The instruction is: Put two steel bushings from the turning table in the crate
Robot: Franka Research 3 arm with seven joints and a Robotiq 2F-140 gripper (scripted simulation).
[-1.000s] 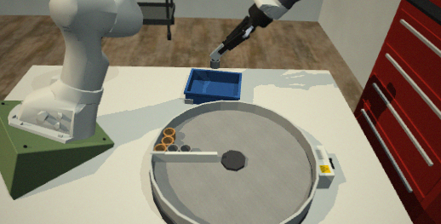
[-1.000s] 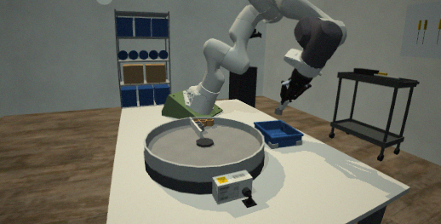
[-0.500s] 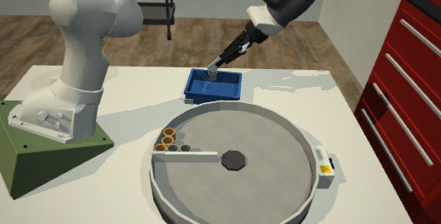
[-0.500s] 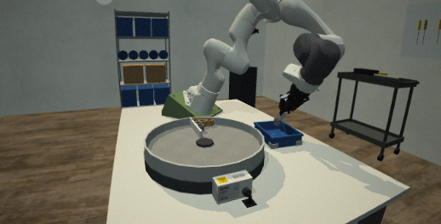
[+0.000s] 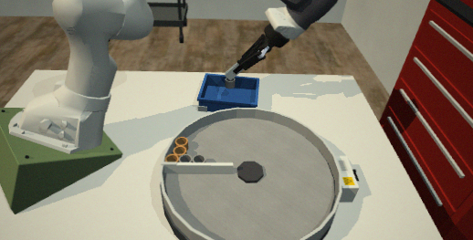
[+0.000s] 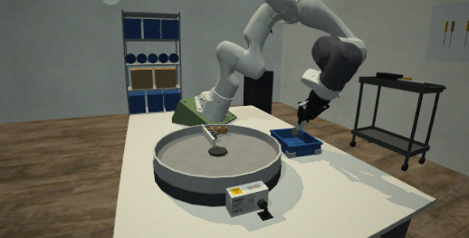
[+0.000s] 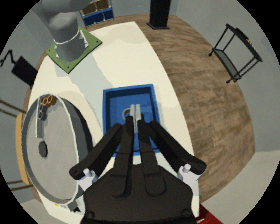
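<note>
The blue crate is 2 cm behind my hand, 1 cm to the right of it and 8 cm below it. Also, from my hand: turning table 37 cm to the right, 6 cm below.
</note>
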